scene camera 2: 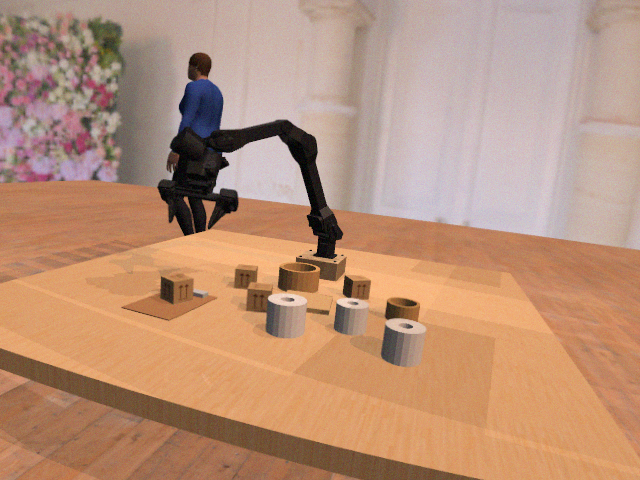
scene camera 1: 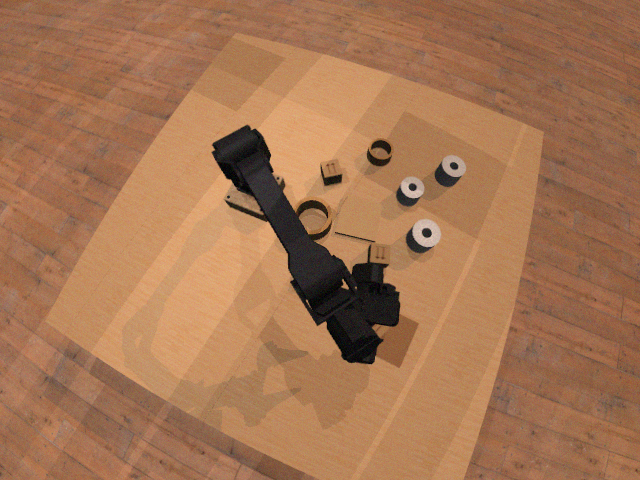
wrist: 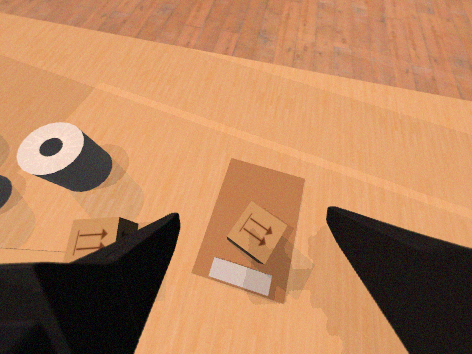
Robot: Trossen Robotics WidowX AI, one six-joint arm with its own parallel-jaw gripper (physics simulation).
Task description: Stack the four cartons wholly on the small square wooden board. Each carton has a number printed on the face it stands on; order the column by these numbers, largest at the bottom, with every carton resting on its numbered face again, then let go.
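Pixels of known places: gripper, between the fingertips: (scene camera 2: 189, 225) (wrist: 253, 216); arm's base, origin of its link: (scene camera 2: 325, 255).
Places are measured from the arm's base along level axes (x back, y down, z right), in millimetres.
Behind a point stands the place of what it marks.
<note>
My gripper (scene camera 2: 190, 224) {x -466, y -124, z 213 mm} (wrist: 253, 216) {x -466, y -124, z 213 mm} is open and empty, high above a carton (scene camera 2: 176, 288) {x -505, y 18, z 214 mm} (wrist: 257, 232) {x -474, y 1, z 232 mm} standing on a brown square sheet (scene camera 2: 168, 312) {x -560, y 55, z 197 mm} (wrist: 250, 185) {x -553, y 55, z 214 mm} (scene camera 1: 400, 346) {x -568, y 54, z 248 mm}. The small square wooden board (scene camera 1: 364, 214) {x -339, y 45, z -62 mm} (scene camera 2: 320, 303) {x -340, y 45, z -83 mm} (wrist: 35, 255) {x -383, y 45, z -46 mm}, pale and thin, lies mid-table with no carton on it. A second carton (scene camera 1: 379, 254) {x -419, y 3, z 48 mm} (scene camera 2: 259, 297) {x -445, y 21, z 34 mm} (wrist: 85, 237) {x -422, y 3, z 34 mm} stands beside it. A third carton (scene camera 2: 246, 276) {x -304, y 21, z 133 mm} stands farther back, hidden by the arm in scene camera 1. A fourth carton (scene camera 1: 330, 171) {x -198, y 3, z -132 mm} (scene camera 2: 356, 287) {x -226, y 22, z -148 mm} stands near the arm's base. Arrows mark the cartons; their numbered bottoms are hidden.
A whitish bar (scene camera 2: 199, 293) {x -433, y 45, z 196 mm} (wrist: 240, 276) {x -420, y 45, z 226 mm} lies at the sheet's edge, by the carton. Three white rolls (scene camera 1: 419, 241) {x -506, y -12, z -25 mm} (scene camera 2: 286, 317) {x -555, y 13, z -70 mm} (scene camera 2: 351, 317) {x -474, y 17, z -185 mm} (scene camera 2: 403, 343) {x -574, y 12, z -302 mm} stand beyond the board. A large ring (scene camera 2: 298, 280) {x -260, y 20, z 2 mm} and a smaller ring (scene camera 2: 402, 311) {x -349, y 26, z -282 mm} stand on the table.
</note>
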